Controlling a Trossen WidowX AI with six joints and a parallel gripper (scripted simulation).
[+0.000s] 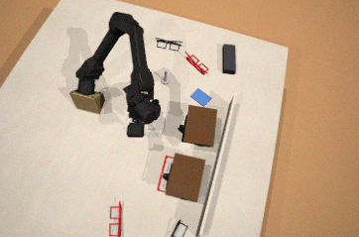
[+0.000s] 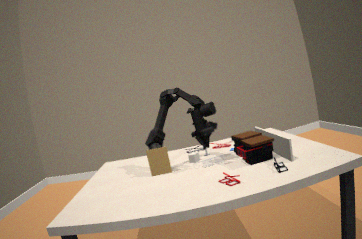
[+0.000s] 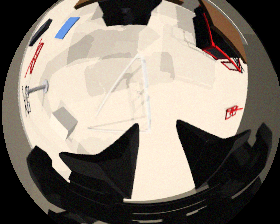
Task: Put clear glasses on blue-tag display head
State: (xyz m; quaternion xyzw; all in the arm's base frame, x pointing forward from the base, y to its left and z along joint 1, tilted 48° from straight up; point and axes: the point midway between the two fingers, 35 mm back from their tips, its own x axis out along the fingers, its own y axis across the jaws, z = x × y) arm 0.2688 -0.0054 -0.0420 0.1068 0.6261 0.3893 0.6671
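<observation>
The stand lies 300 mm to the left of my gripper tip, 80 mm below it and 10 mm behind it. Round my gripper tip: white panel (340 mm ahead, 50 mm below, 10 mm to the left); then dark case (540 mm to the left, 230 mm ahead, 80 mm below); then blue tag (280 mm to the left, 170 mm ahead, 100 mm below).
</observation>
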